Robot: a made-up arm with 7 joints. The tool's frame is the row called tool. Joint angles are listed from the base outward. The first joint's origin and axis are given. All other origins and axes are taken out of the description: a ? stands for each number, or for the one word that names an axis. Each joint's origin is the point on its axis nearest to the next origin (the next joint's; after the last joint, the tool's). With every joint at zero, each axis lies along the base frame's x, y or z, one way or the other. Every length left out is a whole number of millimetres.
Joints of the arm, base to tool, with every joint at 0 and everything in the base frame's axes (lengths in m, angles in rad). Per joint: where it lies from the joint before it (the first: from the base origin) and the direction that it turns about. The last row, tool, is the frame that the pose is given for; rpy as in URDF.
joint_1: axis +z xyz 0 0 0.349
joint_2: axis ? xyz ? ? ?
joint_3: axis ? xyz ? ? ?
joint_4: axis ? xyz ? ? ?
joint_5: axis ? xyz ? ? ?
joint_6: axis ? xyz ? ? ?
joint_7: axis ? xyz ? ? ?
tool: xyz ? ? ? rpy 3.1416 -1.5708 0
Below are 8 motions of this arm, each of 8 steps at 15 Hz.
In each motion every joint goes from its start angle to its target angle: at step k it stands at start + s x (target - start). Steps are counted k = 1, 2, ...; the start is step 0. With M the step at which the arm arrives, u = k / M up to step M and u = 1 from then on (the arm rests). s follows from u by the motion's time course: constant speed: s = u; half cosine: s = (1 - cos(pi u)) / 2; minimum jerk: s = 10 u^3 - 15 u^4 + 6 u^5.
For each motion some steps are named. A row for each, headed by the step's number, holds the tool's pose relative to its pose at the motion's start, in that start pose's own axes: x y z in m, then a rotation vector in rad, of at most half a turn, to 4 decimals.
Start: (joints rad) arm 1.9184 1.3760 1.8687 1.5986 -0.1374 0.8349 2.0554
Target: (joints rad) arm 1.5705 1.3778 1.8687 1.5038 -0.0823 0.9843 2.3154
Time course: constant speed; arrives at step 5
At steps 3, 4, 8:
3: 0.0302 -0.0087 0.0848 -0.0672 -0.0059 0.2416
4: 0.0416 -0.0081 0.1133 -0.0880 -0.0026 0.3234
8: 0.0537 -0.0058 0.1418 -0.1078 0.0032 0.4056

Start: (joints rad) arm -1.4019 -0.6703 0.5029 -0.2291 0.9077 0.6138 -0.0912
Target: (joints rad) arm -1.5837 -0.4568 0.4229 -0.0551 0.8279 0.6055 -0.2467
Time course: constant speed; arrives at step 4
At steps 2, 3, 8:
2: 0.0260 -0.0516 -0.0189 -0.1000 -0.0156 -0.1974
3: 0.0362 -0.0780 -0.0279 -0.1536 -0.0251 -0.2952
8: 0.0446 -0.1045 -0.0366 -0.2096 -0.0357 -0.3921

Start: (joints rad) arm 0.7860 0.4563 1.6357 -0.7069 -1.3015 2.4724 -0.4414
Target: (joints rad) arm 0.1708 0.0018 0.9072 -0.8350 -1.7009 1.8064 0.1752
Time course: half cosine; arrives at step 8
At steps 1, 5, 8:
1: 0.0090 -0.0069 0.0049 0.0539 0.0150 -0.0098
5: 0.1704 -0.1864 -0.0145 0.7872 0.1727 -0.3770
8: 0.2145 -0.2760 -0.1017 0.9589 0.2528 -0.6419

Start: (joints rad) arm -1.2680 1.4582 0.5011 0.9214 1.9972 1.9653 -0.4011
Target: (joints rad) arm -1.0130 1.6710 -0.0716 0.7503 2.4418 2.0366 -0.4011
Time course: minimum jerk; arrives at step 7
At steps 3, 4, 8:
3: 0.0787 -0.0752 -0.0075 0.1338 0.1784 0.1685
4: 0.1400 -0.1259 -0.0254 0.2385 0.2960 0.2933
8: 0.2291 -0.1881 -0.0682 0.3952 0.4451 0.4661

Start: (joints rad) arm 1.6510 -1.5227 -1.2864 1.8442 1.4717 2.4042 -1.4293
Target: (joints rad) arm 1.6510 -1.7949 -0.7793 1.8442 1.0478 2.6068 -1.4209
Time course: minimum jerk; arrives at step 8
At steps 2, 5, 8:
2: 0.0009 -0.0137 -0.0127 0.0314 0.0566 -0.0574
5: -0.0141 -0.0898 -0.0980 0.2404 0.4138 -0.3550
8: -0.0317 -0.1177 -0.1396 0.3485 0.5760 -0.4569

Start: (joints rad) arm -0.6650 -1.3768 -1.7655 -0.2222 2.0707 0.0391 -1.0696
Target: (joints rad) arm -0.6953 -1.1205 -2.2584 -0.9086 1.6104 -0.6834 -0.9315
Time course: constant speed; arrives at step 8
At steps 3, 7, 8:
3: 0.0693 -0.0438 0.0047 0.0905 -0.5142 -0.1216
7: 0.0894 -0.1059 0.0388 0.1223 -1.2469 -0.0941
8: 0.0827 -0.1201 0.0480 0.1153 -1.4299 -0.0571

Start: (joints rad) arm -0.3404 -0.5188 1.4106 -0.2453 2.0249 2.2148 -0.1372
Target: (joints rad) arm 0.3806 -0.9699 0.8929 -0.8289 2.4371 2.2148 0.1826
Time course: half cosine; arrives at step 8
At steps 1, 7, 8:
1: 0.0079 0.0001 0.0059 -0.0015 0.0109 0.0320
7: 0.1724 0.1358 0.0382 -0.1272 0.1678 0.6237
8: 0.1762 0.1453 0.0340 -0.1393 0.1699 0.6435

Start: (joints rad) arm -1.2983 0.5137 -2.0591 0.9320 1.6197 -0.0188 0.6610
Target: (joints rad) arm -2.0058 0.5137 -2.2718 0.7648 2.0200 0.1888 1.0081
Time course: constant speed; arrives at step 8
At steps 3, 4, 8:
3: -0.0877 -0.0789 -0.1549 0.2327 0.2449 -0.0800
4: -0.1288 -0.0992 -0.2009 0.3115 0.3134 -0.1149
8: -0.3375 -0.1452 -0.3413 0.6149 0.5219 -0.2964

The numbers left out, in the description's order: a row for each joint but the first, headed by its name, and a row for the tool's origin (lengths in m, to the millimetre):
joint_2: axis -y, xyz 0 -0.06 0
joint_3: axis +z, xyz 0 0 0.293
joint_4: axis +y, xyz 0.014 0.043 0
joint_5: axis +z, xyz -0.018 0 0.386
joint_6: axis -y, xyz 0 -0.083 0
joint_7: axis +x, xyz 0.01 0 0.074
tool: xyz 0 0 0

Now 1 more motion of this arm.
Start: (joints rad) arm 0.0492 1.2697 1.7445 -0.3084 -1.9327 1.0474 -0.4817
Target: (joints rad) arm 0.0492 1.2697 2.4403 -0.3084 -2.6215 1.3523 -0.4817
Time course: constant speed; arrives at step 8
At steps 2, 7, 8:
2: -0.0128 -0.0112 0.0117 0.0020 0.0334 -0.0163
7: -0.0360 -0.0528 0.0353 0.0279 0.1533 -0.0620
8: -0.0388 -0.0629 0.0385 0.0357 0.1842 -0.0705

